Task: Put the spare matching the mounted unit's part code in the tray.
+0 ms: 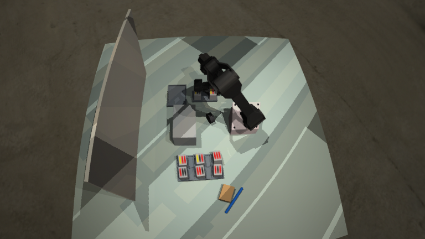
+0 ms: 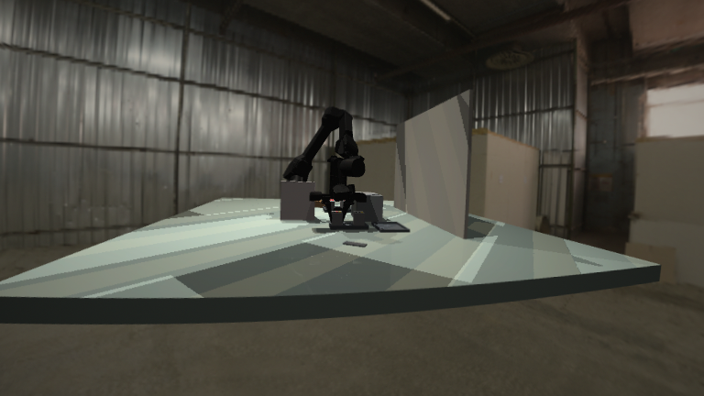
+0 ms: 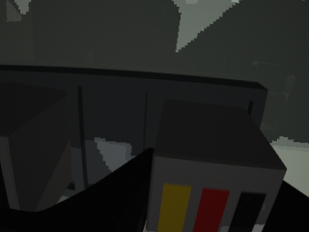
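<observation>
Now: gripper tip 18 cm short of the flat dark tray, 1 cm to the left of it and 1 cm above it. The rest, counted from my gripper tip: small dark flat piece: 21 cm to the right, 2 cm below, 2 cm ahead; dark panel: 38 cm ahead, 21 cm above, 18 cm to the left; grey mounted unit: 19 cm to the left, 14 cm ahead, 3 cm above.
</observation>
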